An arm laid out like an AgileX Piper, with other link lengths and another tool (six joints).
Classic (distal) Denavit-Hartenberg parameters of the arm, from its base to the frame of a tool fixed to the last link. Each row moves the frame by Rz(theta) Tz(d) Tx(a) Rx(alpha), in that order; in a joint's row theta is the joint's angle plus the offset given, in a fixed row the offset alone. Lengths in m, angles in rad.
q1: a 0; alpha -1.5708; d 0.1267; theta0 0
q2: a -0.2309; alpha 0; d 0; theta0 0.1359
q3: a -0.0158; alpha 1.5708; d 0; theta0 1.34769
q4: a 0; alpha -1.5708; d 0.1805; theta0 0
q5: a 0; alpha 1.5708; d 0; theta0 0
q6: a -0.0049; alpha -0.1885; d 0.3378; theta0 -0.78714
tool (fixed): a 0; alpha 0; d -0.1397; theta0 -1.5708
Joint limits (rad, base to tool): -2.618..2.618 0..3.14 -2.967..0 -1.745..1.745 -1.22..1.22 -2.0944..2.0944
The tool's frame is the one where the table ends.
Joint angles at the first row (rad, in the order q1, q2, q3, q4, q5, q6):
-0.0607 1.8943 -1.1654 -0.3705 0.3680 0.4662
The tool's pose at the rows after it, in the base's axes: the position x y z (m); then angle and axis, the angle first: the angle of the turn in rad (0 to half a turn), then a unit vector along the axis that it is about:
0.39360, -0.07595, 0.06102, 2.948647, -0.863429, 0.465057, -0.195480
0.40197, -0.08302, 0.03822, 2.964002, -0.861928, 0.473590, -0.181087
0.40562, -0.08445, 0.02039, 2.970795, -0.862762, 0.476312, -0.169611
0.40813, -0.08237, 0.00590, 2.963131, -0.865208, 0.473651, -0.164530
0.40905, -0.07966, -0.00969, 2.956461, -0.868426, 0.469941, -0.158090
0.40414, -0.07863, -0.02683, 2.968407, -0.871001, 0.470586, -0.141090
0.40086, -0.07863, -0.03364, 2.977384, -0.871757, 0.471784, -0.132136
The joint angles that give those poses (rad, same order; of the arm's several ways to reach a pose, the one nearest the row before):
-0.0833 2.0214 -1.2543 -0.3705 0.3599 0.4683
-0.0989 2.1213 -1.3193 -0.3716 0.3582 0.4704
-0.1031 2.1875 -1.3517 -0.3716 0.3480 0.4722
-0.1039 2.2342 -1.3569 -0.3716 0.3104 0.4722
-0.1039 2.2809 -1.3570 -0.3737 0.2703 0.4722
-0.1039 2.3241 -1.3570 -0.3747 0.2628 0.4722
-0.1039 2.3398 -1.3570 -0.3747 0.2675 0.4722

